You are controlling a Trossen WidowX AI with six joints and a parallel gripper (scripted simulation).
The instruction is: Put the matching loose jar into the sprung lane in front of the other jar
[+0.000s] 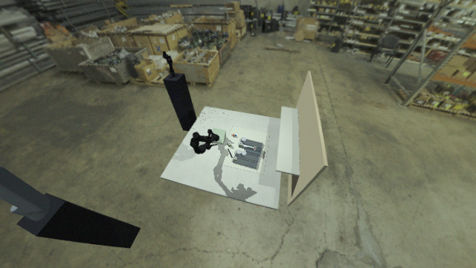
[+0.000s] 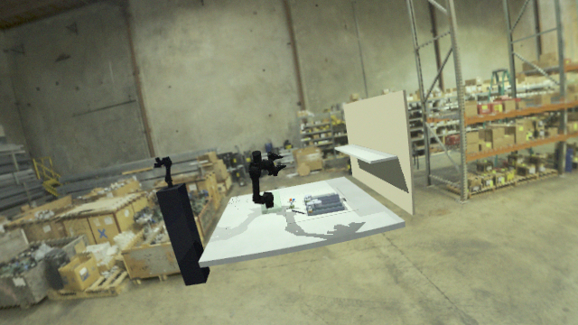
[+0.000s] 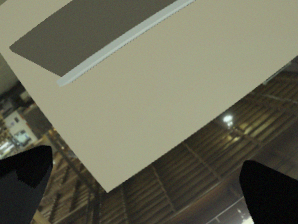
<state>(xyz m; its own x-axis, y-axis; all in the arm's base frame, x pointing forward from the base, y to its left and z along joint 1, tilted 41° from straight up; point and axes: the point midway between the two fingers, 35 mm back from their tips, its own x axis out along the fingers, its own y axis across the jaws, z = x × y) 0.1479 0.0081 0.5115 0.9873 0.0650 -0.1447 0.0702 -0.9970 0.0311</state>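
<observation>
The thin black stick lies 450 mm below my gripper tip, 170 mm to the left of it and 40 mm ahead of it.
</observation>
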